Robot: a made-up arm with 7 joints. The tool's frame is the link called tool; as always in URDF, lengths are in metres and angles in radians. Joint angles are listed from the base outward.
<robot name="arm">
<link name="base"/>
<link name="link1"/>
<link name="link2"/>
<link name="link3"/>
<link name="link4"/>
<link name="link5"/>
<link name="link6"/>
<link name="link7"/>
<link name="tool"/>
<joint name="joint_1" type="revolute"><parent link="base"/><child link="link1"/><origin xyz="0.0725 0.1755 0.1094" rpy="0 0 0"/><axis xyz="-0.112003 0.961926 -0.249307"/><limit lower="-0.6" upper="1.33"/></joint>
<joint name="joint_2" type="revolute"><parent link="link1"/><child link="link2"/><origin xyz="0.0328 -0.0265 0.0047" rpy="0 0 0"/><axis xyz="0.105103 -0.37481 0.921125"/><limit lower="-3.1" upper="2.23"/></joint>
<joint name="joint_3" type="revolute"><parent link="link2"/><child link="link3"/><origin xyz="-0.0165 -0.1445 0.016" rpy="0 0 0"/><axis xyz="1 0 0"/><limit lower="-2.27" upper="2.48"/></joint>
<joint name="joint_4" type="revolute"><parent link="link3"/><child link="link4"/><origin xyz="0.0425 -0.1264 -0.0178" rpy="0 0 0"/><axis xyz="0.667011 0.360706 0.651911"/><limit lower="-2.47" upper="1.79"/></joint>
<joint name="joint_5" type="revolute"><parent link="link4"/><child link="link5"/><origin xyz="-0.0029 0.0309 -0.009" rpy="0 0 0"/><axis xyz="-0.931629 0.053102 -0.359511"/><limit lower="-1.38" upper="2.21"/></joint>
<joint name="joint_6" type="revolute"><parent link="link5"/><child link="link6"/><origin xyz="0.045 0.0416 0.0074" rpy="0 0 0"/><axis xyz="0 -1 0"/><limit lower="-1.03" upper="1.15"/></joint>
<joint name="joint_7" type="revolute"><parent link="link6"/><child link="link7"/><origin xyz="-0.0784 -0.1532 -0.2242" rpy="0 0 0"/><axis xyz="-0.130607 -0.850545 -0.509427"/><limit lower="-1.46" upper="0.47"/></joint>
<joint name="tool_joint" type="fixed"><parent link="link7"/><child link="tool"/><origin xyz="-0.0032 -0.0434 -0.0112" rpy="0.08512 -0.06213 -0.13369"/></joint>
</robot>
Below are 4 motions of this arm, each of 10 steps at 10 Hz.
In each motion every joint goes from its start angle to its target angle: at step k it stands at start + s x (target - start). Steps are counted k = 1, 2, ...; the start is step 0. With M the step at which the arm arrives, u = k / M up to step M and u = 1 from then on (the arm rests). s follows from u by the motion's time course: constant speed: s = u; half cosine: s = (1 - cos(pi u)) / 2; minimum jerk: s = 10 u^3 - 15 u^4 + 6 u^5.
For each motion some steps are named. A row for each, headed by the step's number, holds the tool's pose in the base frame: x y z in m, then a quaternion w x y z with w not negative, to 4 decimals.
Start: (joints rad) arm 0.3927 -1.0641 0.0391 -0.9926 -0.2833 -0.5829 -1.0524
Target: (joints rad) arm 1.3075 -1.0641 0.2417 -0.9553 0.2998 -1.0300 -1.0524
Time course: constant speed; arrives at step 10
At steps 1, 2, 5, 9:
1: -0.3041 0.1096 0.2723 0.4146 0.1221 0.5965 -0.6763
2: -0.2787 0.1379 0.3063 0.3512 0.1104 0.6049 -0.7061
5: -0.1749 0.2131 0.3775 0.1580 0.0678 0.5966 -0.7839
9: -0.0091 0.2795 0.3881 0.0883 0.0066 -0.5107 0.8552

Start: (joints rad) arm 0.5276 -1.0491 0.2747 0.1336 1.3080 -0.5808 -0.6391
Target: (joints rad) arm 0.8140 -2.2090 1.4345 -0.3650 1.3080 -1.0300 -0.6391
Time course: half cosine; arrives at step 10
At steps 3, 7, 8, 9, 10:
3: -0.1272 0.2751 0.3974 0.0641 -0.0214 0.6842 -0.7261
7: 0.1445 0.4125 0.2097 0.2539 -0.2997 -0.3061 0.8672
8: 0.1877 0.3961 0.1686 0.2839 -0.3489 -0.2084 0.8685
9: 0.2117 0.3802 0.1442 0.2966 -0.3780 -0.1438 0.8651
10: 0.2192 0.3739 0.1363 0.2997 -0.3876 -0.1213 0.8633

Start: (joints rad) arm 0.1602 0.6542 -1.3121 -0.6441 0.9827 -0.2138 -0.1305
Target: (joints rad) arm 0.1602 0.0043 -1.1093 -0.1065 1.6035 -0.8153 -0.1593
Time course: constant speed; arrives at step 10
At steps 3, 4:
3: -0.0196 -0.1334 0.2854 0.3848 -0.7290 -0.3443 -0.4494
4: -0.0374 -0.1155 0.2796 0.3733 -0.7397 -0.2977 -0.4741

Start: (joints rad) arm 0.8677 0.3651 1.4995 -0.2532 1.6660 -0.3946 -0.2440
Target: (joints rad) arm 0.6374 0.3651 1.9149 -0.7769 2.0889 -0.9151 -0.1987
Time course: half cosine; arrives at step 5
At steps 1, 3, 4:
1: -0.1224 -0.0792 0.1375 0.5846 -0.1320 0.7700 -0.2187
3: -0.0111 -0.0028 0.2280 0.4000 -0.2297 0.8450 -0.2706
4: 0.0483 0.0361 0.2536 0.3118 -0.2746 0.8625 -0.2890

